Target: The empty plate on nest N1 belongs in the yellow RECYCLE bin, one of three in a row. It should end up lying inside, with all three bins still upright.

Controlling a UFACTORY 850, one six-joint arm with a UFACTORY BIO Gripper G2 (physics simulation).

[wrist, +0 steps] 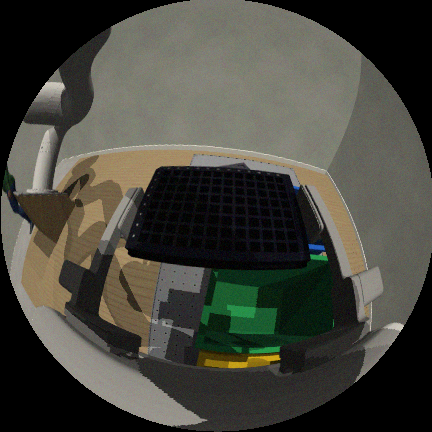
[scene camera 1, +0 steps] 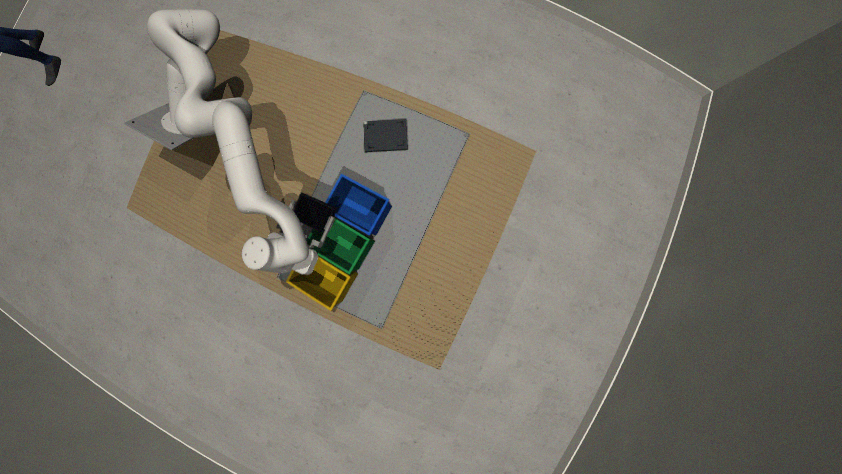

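Note:
The black plate is held between the fingers of my gripper, which is shut on it. In scene camera 1 the plate is beside the upper left of the green bin and the near corner of the blue bin. In the wrist view it hangs above the bins' level. The yellow bin stands upright at the lower end of the row, partly under the arm's wrist. The green bin is in the middle and the blue bin at the upper end, both upright.
The dark nest lies on the grey perforated board, above the blue bin in scene camera 1. The board lies on the wooden table. The arm reaches over the table from the upper left. A person's legs show at the far left.

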